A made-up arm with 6 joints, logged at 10 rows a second.
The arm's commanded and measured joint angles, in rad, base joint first. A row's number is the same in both.
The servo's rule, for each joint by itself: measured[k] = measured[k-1] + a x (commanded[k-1-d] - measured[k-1]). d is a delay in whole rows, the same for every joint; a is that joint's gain. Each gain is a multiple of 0.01, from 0.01 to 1. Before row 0 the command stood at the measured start. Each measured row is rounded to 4 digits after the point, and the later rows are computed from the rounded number. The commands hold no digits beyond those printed.
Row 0, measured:
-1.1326, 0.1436, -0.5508, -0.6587, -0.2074, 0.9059
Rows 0 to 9, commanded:
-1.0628, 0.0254, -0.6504, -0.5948, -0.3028, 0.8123
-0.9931, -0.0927, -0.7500, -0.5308, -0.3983, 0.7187
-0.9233, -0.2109, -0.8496, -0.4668, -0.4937, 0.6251
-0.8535, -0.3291, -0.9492, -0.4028, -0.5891, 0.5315
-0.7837, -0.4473, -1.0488, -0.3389, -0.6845, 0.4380
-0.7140, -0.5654, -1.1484, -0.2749, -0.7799, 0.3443
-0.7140, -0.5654, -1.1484, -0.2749, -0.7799, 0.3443
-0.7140, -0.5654, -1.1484, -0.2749, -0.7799, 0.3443
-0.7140, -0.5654, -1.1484, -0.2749, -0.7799, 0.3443
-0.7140, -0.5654, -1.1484, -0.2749, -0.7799, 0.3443
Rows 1 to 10, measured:
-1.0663, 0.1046, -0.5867, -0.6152, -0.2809, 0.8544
-0.9968, 0.0395, -0.6455, -0.5578, -0.3713, 0.7798
-0.9270, -0.0431, -0.7190, -0.4959, -0.4655, 0.6947
-0.8572, -0.1375, -0.8019, -0.4326, -0.5607, 0.6049
-0.7874, -0.2397, -0.8908, -0.3689, -0.6560, 0.5131
-0.7177, -0.3472, -0.9835, -0.3050, -0.7514, 0.4203
-0.7142, -0.4192, -1.0429, -0.2845, -0.7733, 0.3785
-0.7140, -0.4674, -1.0809, -0.2780, -0.7784, 0.3597
-0.7140, -0.4997, -1.1052, -0.2759, -0.7796, 0.3512
-0.7140, -0.5214, -1.1208, -0.2752, -0.7798, 0.3474
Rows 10 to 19, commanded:
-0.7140, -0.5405, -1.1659, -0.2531, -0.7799, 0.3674
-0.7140, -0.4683, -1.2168, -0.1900, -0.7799, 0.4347
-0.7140, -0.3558, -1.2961, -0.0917, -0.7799, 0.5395
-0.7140, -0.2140, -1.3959, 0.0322, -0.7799, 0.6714
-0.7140, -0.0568, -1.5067, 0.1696, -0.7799, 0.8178
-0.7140, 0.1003, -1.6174, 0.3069, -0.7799, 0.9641
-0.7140, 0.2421, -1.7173, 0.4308, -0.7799, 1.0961
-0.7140, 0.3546, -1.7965, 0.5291, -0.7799, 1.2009
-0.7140, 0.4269, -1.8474, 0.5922, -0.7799, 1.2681
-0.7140, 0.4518, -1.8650, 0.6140, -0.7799, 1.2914
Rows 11 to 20, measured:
-0.7140, -0.5277, -1.1370, -0.2602, -0.7799, 0.3584
-0.7140, -0.5081, -1.1657, -0.2125, -0.7799, 0.4004
-0.7140, -0.4578, -1.2126, -0.1304, -0.7799, 0.4769
-0.7140, -0.3773, -1.2786, -0.0198, -0.7799, 0.5839
-0.7140, -0.2715, -1.3607, 0.1090, -0.7799, 0.7125
-0.7140, -0.1488, -1.4531, 0.2436, -0.7799, 0.8509
-0.7140, -0.0198, -1.5482, 0.3709, -0.7799, 0.9858
-0.7140, 0.1038, -1.6376, 0.4785, -0.7799, 1.1041
-0.7140, 0.2104, -1.7131, 0.5558, -0.7799, 1.1943
-0.7140, 0.2901, -1.7678, 0.5954, -0.7799, 1.2477

